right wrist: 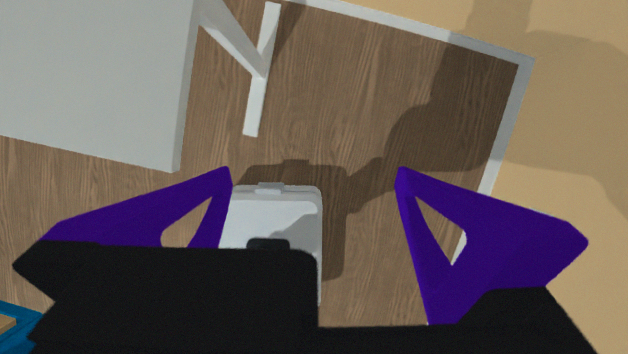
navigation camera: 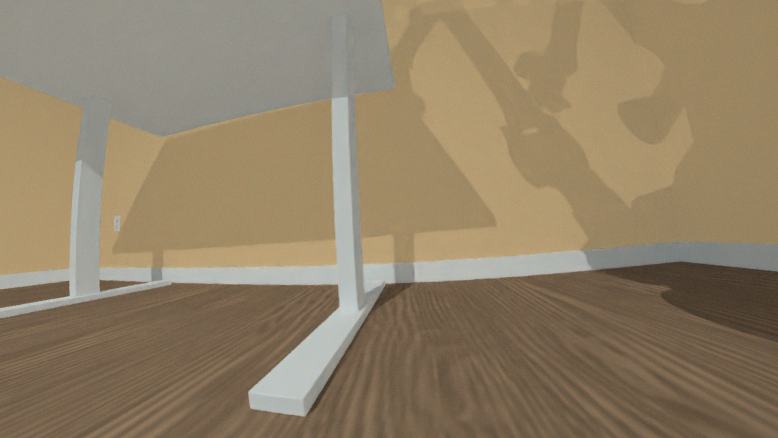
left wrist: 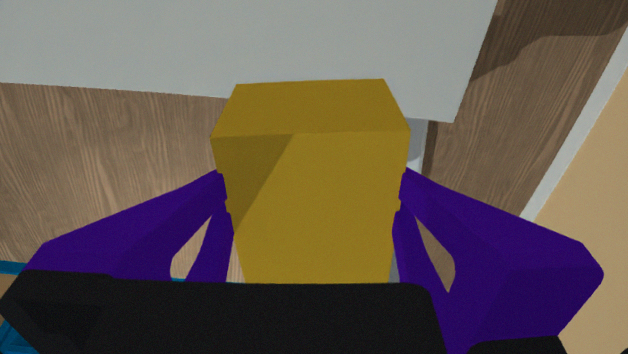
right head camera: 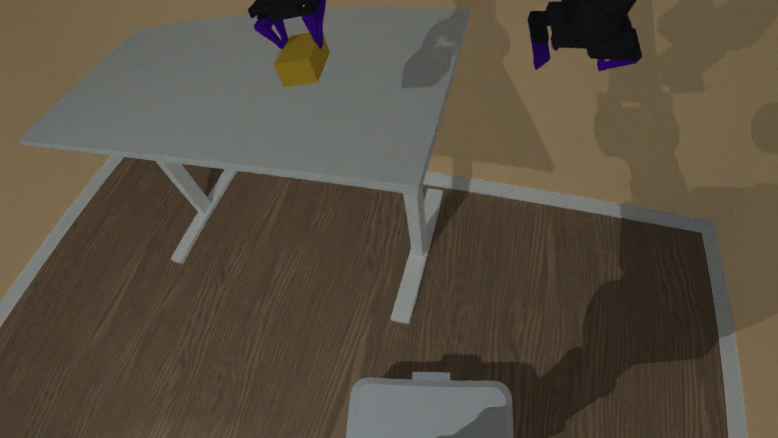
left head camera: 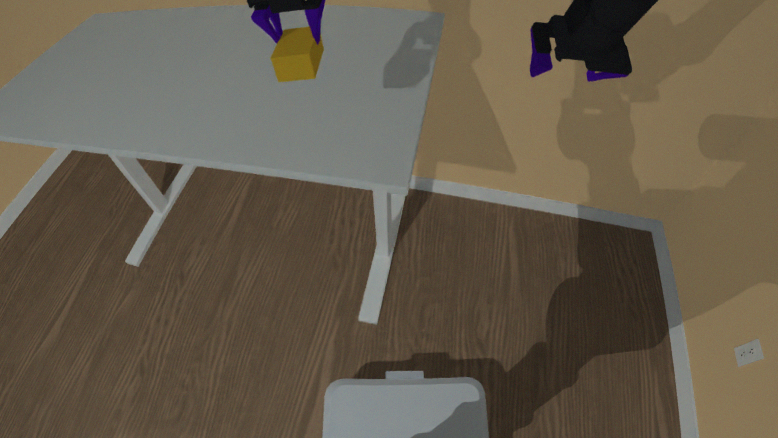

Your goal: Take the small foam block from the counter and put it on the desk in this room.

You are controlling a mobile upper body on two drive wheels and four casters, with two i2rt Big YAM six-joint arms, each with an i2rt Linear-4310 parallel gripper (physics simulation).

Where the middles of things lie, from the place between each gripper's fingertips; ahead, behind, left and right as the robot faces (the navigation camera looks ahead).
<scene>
Right now my right hand is 50 mm short of the small yellow foam block (left head camera: 297, 56) and 410 mm to the right of it.
Now: left hand 20 mm past the small yellow foam block and 10 mm above it.
</scene>
